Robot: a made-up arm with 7 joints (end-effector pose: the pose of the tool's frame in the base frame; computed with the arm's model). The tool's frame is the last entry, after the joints. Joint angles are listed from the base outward.
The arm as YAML. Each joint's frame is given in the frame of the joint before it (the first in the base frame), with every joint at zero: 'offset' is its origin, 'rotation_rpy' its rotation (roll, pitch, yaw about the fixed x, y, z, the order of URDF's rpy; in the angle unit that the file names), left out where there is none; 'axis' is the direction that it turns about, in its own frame. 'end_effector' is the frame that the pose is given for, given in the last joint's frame.
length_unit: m
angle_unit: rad
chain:
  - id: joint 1
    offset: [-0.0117, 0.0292, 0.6]
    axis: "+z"
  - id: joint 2
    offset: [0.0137, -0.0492, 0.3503]
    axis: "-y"
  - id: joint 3
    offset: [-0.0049, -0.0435, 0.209]
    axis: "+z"
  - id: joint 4
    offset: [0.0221, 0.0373, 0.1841]
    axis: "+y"
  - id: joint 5
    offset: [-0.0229, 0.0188, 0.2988]
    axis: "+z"
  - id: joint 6
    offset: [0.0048, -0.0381, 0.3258]
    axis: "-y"
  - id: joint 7
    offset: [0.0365, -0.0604, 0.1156]
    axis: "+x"
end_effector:
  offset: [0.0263, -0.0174, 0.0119]
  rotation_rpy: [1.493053, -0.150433, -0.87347]
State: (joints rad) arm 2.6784 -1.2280 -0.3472 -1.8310 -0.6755 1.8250 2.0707
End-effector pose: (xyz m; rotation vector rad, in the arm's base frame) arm 0.0195 -0.1451 1.4714 -0.5665 -1.4783 -0.8228
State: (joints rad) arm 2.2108 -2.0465 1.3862 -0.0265 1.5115 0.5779 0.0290
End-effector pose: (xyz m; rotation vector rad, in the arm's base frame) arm -0.6481 0.8726 0.4404 -0.1037 2.7606 -1.4685
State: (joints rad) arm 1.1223 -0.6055 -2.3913 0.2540 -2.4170 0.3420 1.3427
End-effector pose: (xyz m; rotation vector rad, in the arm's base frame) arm 0.4996 0.5292 1.8819 1.0030 2.5308 -0.3612
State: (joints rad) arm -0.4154 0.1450 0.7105 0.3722 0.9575 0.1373 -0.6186
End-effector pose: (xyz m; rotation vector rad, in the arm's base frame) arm 0.1739 0.1503 2.0519 1.1588 -0.1069 0.6703
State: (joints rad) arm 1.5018 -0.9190 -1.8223 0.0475 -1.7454 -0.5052 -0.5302
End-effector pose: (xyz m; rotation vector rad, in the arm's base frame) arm 0.0383 0.9081 1.6469 -0.3659 -1.9811 -1.7686
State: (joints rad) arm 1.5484 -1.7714 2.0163 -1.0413 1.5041 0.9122 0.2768
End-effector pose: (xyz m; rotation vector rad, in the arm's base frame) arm 0.6181 0.8130 0.5369 -1.2255 -1.1806 0.9251
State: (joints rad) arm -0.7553 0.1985 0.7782 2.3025 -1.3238 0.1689 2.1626
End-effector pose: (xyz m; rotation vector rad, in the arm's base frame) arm 0.5618 -0.0429 1.0266 0.5775 -1.6116 -1.9186
